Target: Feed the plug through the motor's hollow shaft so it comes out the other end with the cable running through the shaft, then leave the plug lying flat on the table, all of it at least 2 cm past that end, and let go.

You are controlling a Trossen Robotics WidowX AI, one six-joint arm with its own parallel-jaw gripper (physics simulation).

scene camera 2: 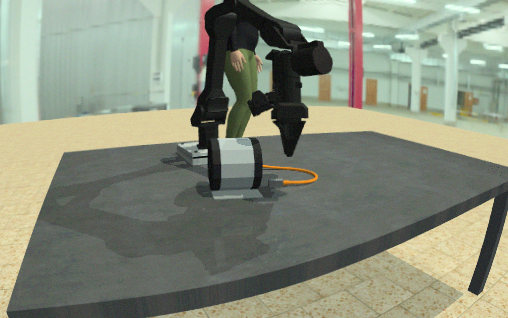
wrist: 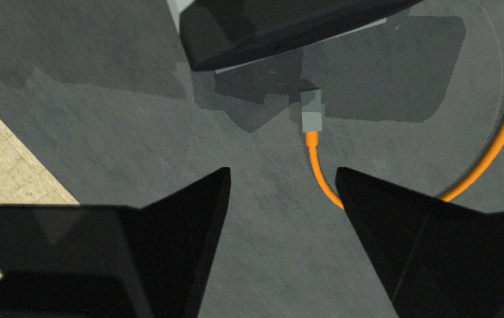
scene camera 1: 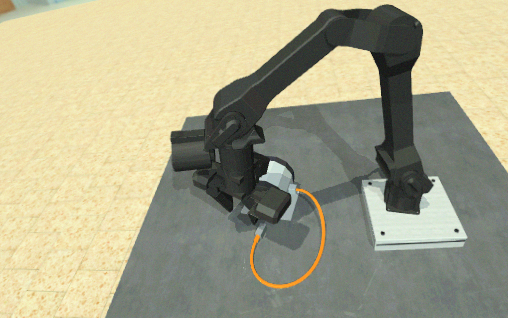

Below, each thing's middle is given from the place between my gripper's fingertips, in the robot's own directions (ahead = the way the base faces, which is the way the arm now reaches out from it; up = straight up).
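Labels:
My gripper 2 cm past the grey plug [wrist: 310, 99], 2 cm to the left of it, 6 cm above it.

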